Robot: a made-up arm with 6 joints. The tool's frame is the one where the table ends.
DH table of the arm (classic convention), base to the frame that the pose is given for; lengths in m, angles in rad. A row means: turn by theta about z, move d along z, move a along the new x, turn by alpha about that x. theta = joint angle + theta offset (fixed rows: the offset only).
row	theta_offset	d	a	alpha
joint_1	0	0.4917	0.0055	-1.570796
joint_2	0.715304	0	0.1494	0
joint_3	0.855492	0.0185	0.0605	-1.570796
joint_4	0	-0.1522	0.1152	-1.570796
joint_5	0	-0.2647	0.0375	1.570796
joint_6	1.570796	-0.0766	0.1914	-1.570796
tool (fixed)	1.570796	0.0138	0	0
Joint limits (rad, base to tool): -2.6..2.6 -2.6..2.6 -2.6..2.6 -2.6..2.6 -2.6..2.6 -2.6..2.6
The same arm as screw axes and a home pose.
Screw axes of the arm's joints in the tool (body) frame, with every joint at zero. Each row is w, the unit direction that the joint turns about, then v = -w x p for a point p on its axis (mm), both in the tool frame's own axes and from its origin. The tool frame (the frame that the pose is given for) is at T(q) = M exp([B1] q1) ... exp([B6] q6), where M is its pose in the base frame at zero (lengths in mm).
B1 = (0.000001, 0.000001, 1, -91.8, 347.1, 0.0)
B2 = (-0.000001, 1, -0.000001, -297.4, 0.0, -341.6)
B3 = (-0.000001, 1, -0.000001, -199.4, 0.0, -228.8)
B4 = (-1, -0.000001, 0.000001, 0.0, -138.9, -73.3)
B5 = (0.000001, -1, 0.000001, 23.7, 0.0, 76.6)
B6 = (-1, -0.000001, 0.000001, 0.0, 13.8, 191.4)
M: xyz 347.1 91.8 194.3 (mm) quaternion w x y z 1 0 0 0
Joint limits (deg, base to tool): -148.97..148.97 -148.97..148.97 -148.97..148.97 -148.97..148.97 -148.97..148.97 -148.97..148.97

